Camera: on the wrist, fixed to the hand. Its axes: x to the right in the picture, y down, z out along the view.
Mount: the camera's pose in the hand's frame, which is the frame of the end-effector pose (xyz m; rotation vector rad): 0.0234 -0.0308 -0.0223 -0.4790 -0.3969 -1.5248
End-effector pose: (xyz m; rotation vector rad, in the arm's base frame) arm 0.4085 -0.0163 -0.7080 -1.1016 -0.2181 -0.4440
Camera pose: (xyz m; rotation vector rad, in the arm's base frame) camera 0.4145 -0.0534 -0.6839 -1.3210 -1.3943 -1.6848
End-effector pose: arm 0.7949 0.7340 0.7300 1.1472 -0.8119 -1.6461
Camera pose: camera 0.8031 0.7223 0.6877 -0.9608 -0.4534 2.7519
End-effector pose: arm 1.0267 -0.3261 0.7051 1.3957 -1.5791 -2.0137
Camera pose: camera 1.0428 -0.3436 0.6673 -1.3858 -0.2133 1.8929
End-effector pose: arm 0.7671 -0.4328 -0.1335 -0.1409 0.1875 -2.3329
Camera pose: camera 0.7257 -0.4264 -0.1489 0.8583 -0.3601 2.2227
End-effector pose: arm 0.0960 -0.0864 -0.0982 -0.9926 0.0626 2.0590
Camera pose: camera 0.1235 -0.0590 -0.1203 -0.4989 -1.0880 0.7637
